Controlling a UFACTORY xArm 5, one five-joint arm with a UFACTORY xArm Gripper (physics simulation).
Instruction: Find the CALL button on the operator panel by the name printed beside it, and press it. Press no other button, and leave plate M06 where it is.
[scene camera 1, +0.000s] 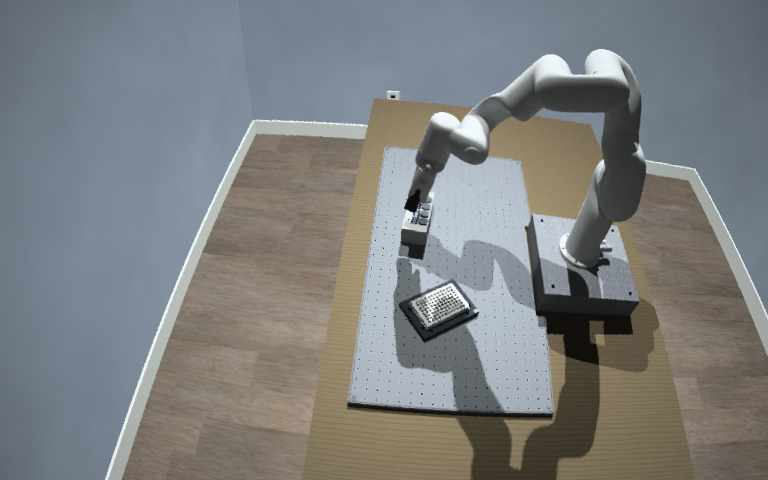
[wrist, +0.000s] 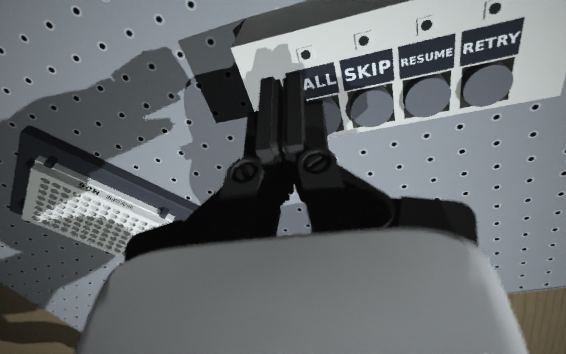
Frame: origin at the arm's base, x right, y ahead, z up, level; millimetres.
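Seen in the pictures: gripper, between the fingertips: (scene camera 1: 409, 208) (wrist: 288, 101); arm's base, origin of its link: (scene camera 1: 578, 251).
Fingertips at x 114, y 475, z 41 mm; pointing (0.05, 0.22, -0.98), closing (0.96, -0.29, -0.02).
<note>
Pixels of each thing's middle, then the offset from my fingertips to it. "spot": a spot on its surface instead. Level surfaces: height alone.
- white operator panel, middle of its body: (wrist: 389, 54) (scene camera 1: 418, 215) dy -31, dx +46, dz -72 mm
- RESUME, middle of its body: (wrist: 426, 57) dy -30, dx +61, dz -46 mm
- RETRY, middle of its body: (wrist: 490, 43) dy -37, dx +91, dz -46 mm
- leftmost label, a spot on its surface: (wrist: 321, 81) spot: dy -18, dx +8, dz -46 mm
- CALL button, middle of its body: (wrist: 320, 116) dy -39, dx -2, dz -47 mm
- Plate M06, middle of its body: (wrist: 97, 217) (scene camera 1: 439, 305) dy -65, dx -257, dz -80 mm
- perforated board, height of its surface: dz -99 mm
- wooden table, height of its surface: dz -112 mm
The white operator panel (scene camera 1: 415, 233) (wrist: 542, 75) stands on the perforated board. In the wrist view its labels SKIP (wrist: 367, 69), RESUME (wrist: 426, 57) and RETRY (wrist: 491, 42) are readable, each with a round grey button beside it. The leftmost label (wrist: 321, 81) shows "ALL"; its first letter is hidden by a finger. The CALL button (wrist: 332, 116) is partly hidden behind the same finger. My gripper (scene camera 1: 410, 207) (wrist: 288, 101) is shut and empty, its tips over the panel's CALL end; I cannot tell whether they touch it. Plate M06 (scene camera 1: 440, 305) (wrist: 85, 210) lies apart from the gripper.
Plate M06 sits on a dark holder (scene camera 1: 425, 336) (wrist: 26, 145). The perforated board (scene camera 1: 492, 373) (wrist: 425, 165) lies on the wooden table (scene camera 1: 362, 447). The arm's grey base block (scene camera 1: 589, 302) stands right of the board. Arm shadows fall across the board and plate.
</note>
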